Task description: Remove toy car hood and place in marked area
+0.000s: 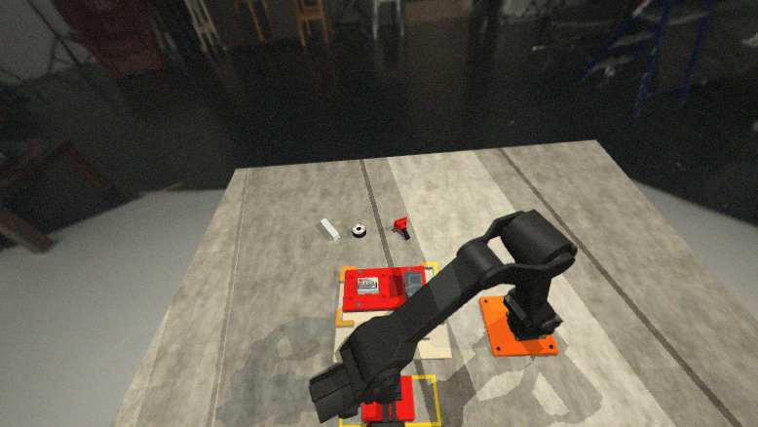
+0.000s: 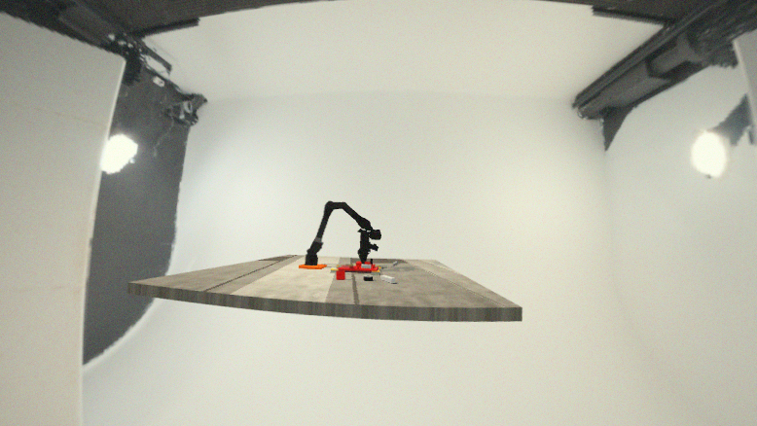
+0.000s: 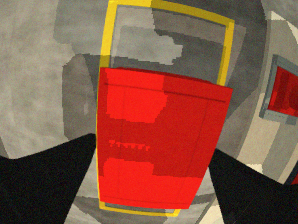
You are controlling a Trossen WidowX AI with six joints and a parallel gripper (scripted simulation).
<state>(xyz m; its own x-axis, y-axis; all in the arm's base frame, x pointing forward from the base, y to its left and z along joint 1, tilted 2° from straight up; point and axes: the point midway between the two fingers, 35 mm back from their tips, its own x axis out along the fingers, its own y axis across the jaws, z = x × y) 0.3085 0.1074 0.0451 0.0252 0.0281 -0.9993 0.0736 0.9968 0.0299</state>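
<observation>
My gripper tip is now right at the red hood.
</observation>
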